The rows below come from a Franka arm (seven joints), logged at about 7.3 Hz.
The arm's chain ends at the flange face. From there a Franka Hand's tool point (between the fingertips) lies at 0.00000 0.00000 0.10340 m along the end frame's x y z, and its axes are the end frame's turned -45 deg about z.
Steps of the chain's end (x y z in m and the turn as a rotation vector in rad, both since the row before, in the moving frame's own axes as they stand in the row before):
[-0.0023, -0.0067, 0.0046, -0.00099, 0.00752, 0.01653]
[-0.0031, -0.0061, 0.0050, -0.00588, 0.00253, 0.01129]
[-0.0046, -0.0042, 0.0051, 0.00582, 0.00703, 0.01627]
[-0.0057, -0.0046, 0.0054, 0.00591, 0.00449, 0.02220]
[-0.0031, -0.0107, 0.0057, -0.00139, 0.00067, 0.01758]
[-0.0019, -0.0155, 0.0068, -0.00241, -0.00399, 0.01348]
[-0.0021, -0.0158, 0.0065, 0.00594, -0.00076, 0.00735]
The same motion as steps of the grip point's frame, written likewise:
[0.0036, -0.0057, 0.0046, -0.00602, 0.00462, 0.01653]
[0.0019, -0.0059, 0.0050, -0.00595, -0.00237, 0.01129]
[0.0007, -0.0061, 0.0051, -0.00086, 0.00909, 0.01627]
[0.0000, -0.0074, 0.0054, 0.00100, 0.00735, 0.02220]
[0.0053, -0.0096, 0.0057, -0.00146, -0.00051, 0.01758]
[0.0091, -0.0124, 0.0068, 0.00112, -0.00453, 0.01348]
[0.0101, -0.0131, 0.0065, 0.00474, 0.00366, 0.00735]

